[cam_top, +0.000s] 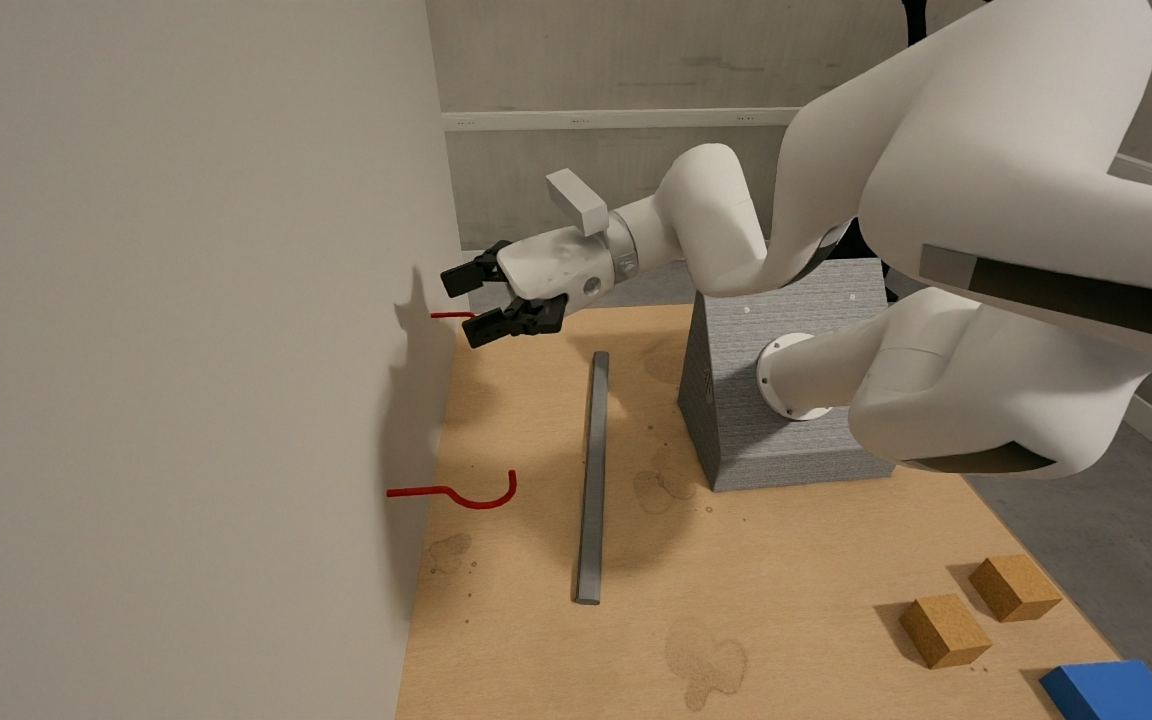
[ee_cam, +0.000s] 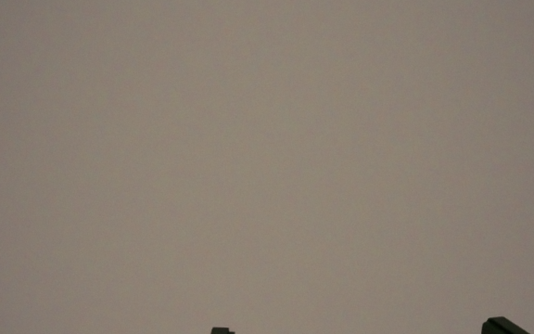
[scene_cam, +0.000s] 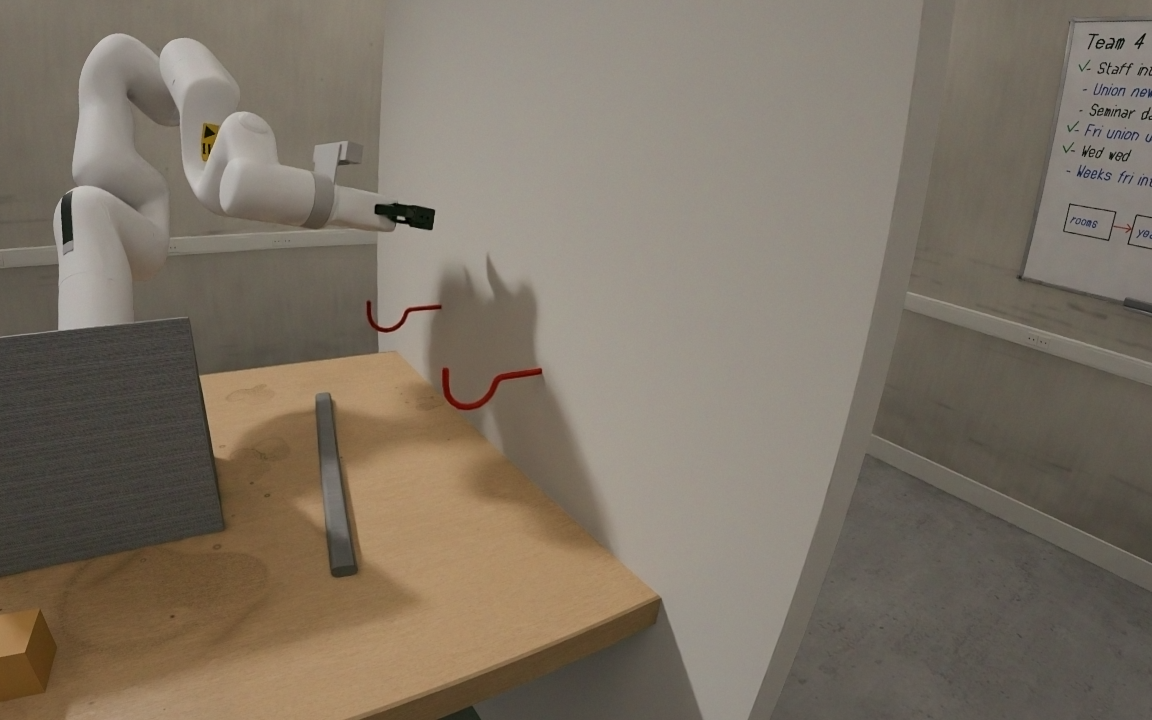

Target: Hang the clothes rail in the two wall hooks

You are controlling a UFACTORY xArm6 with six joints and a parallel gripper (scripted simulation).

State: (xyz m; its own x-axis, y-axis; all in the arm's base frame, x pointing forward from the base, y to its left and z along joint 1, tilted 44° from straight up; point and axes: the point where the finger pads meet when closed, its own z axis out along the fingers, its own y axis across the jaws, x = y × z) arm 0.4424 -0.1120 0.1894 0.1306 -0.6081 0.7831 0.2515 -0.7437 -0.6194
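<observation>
My hand is 16 cm past the grey clothes rail, 9 cm to the left of it and 33 cm above it. The rest, counted from my hand: white wall: 11 cm ahead, 9 cm to the right, 8 cm above; then blue block: 63 cm behind, 35 cm to the left, 32 cm below.
</observation>
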